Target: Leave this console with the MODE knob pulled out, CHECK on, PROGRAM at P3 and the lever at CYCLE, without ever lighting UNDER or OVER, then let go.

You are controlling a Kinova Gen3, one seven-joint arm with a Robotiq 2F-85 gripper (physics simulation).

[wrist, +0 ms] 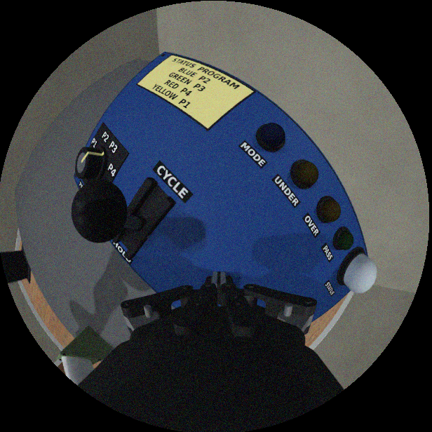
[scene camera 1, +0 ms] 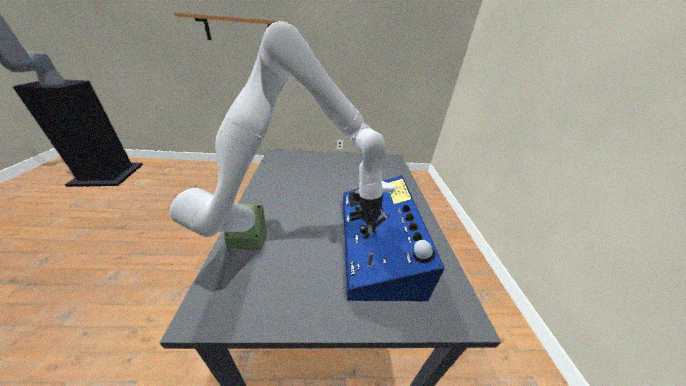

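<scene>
The blue console lies on the table. My gripper is shut and empty, low over the console's middle, beside a small black knob near its left edge. How far that knob stands out is unclear. The PROGRAM knob has a yellow line towards the P3 and P4 side. The lever's black ball hangs over its slot; its stem meets the slot around mid-length. A metal toggle stands nearer the front; its state is unclear. The UNDER lamp and OVER lamp are dark.
The MODE lamp and PASS lamp look dark. The STATUS dome is whitish. A yellow note pairs status colours with programs. The arm's green base block stands at the left of the table.
</scene>
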